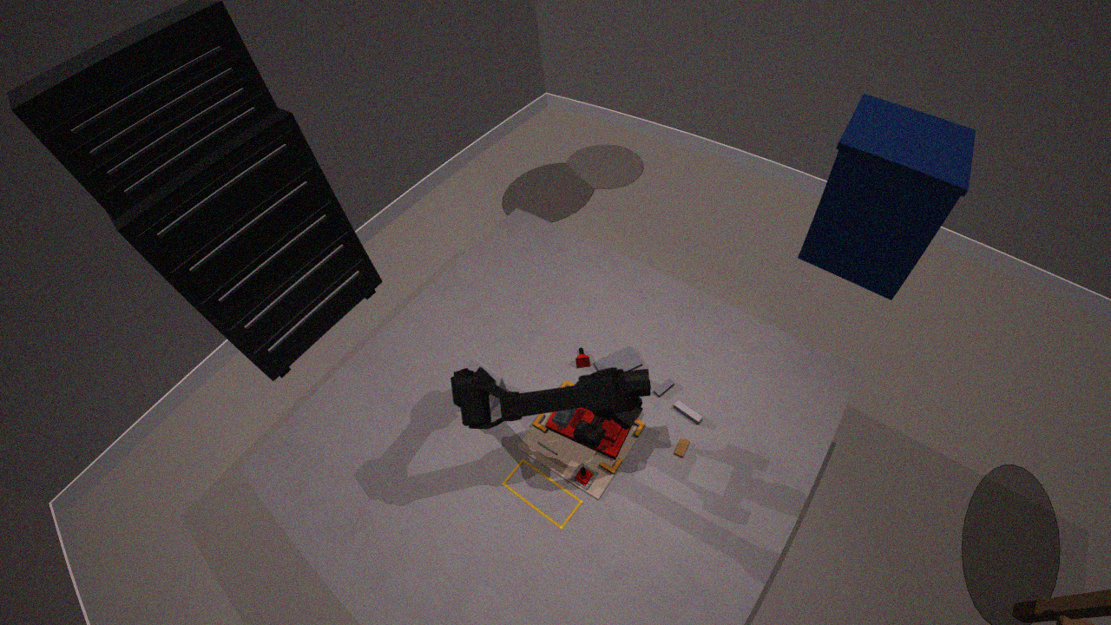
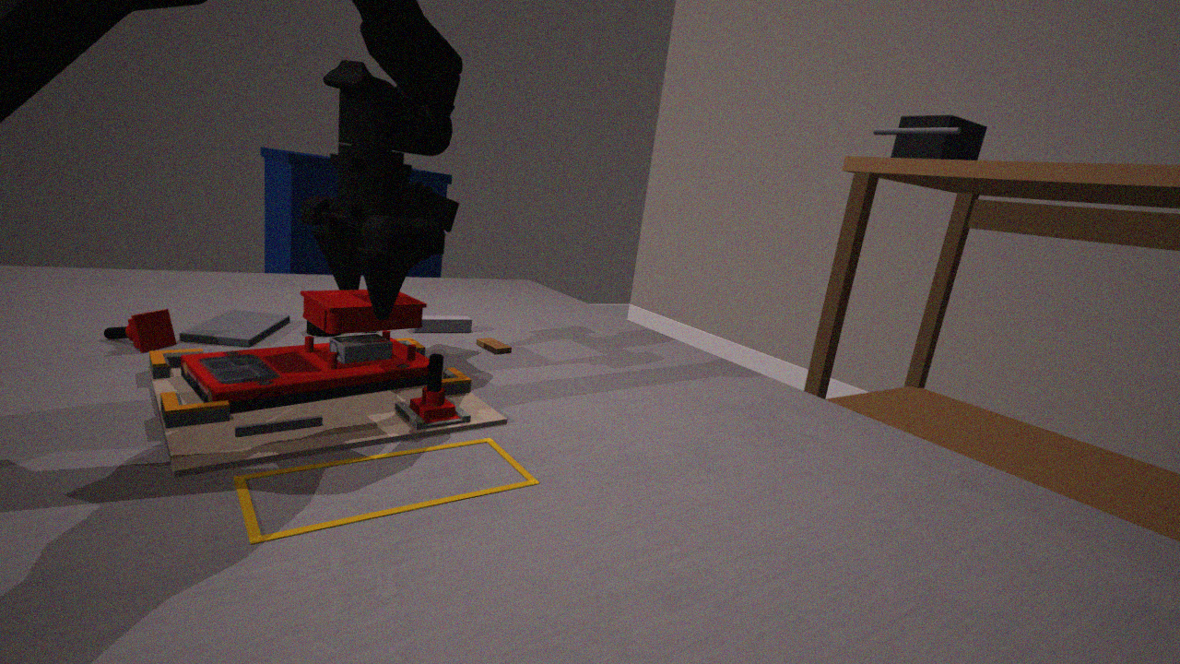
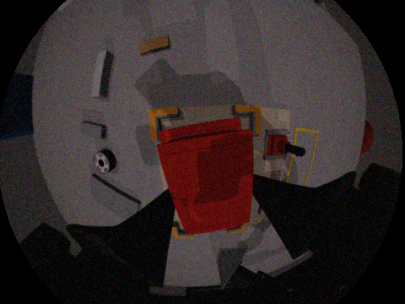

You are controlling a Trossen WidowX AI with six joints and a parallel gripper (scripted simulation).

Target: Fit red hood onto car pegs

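The grey engine block lies 50 mm below my gripper tip. From my gripper tip the other things lie so: small wooden block (180 mm ahead, 100 mm to the left, 70 mm below); then red hood (right at my gripper tip); then pale baseplate (60 mm below, 30 mm to the right, 30 mm behind).
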